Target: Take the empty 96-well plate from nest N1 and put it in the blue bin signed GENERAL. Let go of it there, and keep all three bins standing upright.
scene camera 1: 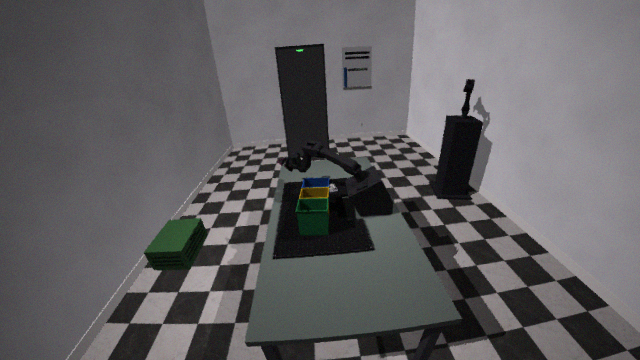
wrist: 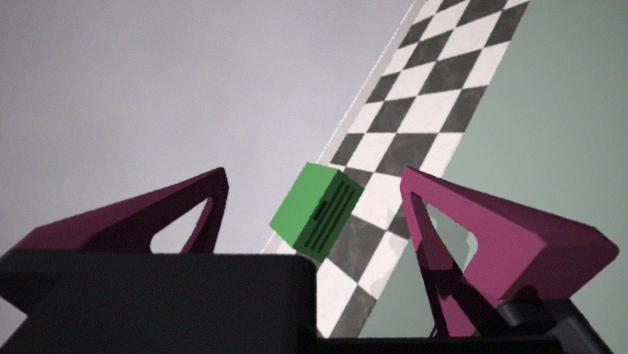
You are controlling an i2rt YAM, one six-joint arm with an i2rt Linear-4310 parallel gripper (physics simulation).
Labels:
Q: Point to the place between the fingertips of my gripper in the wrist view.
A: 314,176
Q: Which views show the green bin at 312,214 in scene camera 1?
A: Scene camera 1 only.

